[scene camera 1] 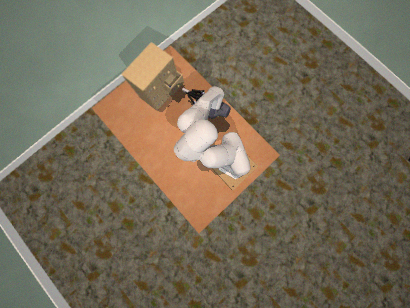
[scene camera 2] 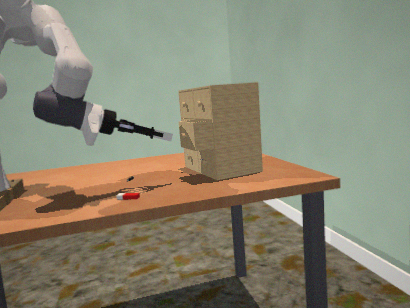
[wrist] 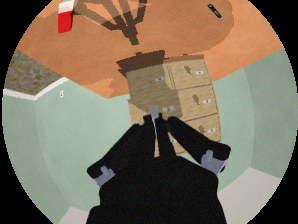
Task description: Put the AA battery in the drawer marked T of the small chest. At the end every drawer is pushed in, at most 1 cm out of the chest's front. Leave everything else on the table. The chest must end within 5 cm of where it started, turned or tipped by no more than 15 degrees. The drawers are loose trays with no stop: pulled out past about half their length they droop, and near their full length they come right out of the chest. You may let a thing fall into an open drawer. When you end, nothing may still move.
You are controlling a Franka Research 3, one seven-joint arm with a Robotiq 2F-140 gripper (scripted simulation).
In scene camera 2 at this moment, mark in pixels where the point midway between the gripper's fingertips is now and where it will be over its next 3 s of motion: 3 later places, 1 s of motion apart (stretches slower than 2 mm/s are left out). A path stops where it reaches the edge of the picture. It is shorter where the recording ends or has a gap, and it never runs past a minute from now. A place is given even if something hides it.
My gripper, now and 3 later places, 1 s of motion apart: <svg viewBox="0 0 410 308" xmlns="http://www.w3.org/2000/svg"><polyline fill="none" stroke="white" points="171,137 178,136 191,134 198,133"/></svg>
